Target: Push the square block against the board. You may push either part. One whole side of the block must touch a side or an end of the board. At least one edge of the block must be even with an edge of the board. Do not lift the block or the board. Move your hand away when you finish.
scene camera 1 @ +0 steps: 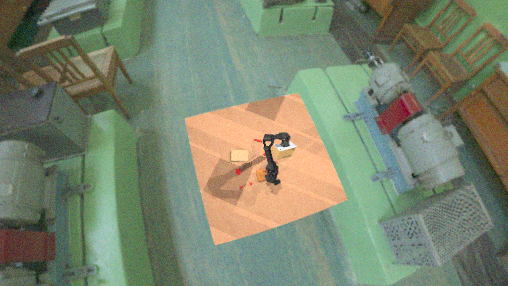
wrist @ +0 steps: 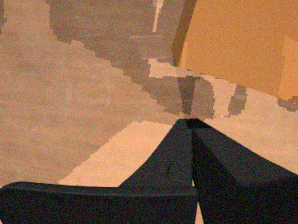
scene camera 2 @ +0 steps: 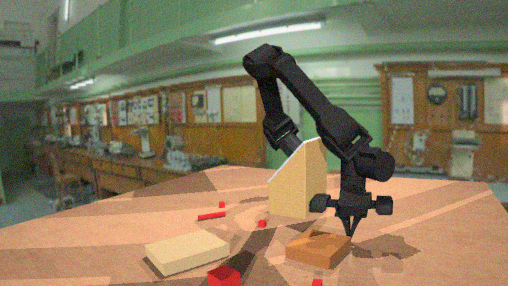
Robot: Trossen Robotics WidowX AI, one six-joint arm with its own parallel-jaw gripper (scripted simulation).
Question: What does my gripper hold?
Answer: Nothing.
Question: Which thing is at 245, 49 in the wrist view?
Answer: A square block.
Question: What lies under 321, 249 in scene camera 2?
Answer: A square block.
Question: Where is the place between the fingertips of my gripper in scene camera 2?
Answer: At 349, 239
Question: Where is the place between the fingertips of my gripper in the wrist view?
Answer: At 187, 128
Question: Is my gripper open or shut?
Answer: Shut.
